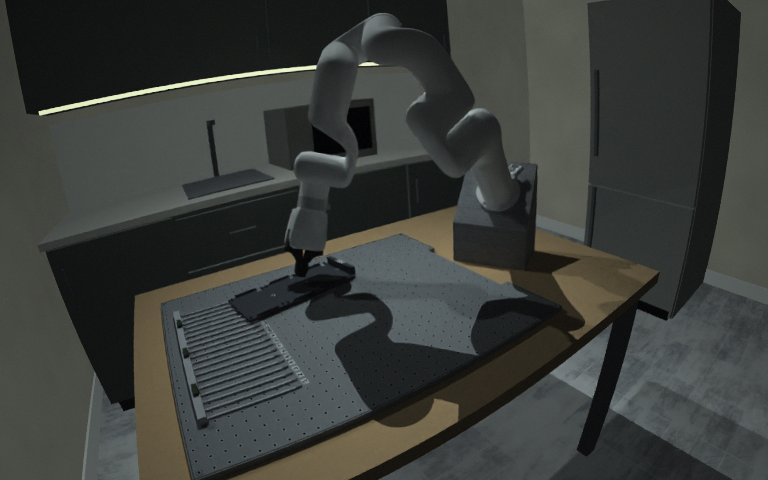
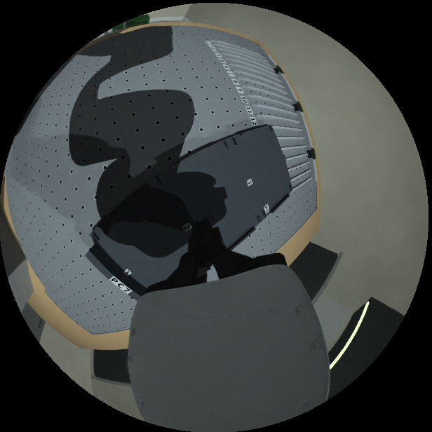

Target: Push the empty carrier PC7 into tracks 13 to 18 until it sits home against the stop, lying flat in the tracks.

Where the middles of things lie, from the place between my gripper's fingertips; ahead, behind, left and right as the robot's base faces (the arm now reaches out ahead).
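My gripper, as I find it at this moment, is 2 cm to the right of the carrier PC7 point(image 1: 255, 304), 1 cm above the carrier PC7 and 2 cm short of the carrier PC7.
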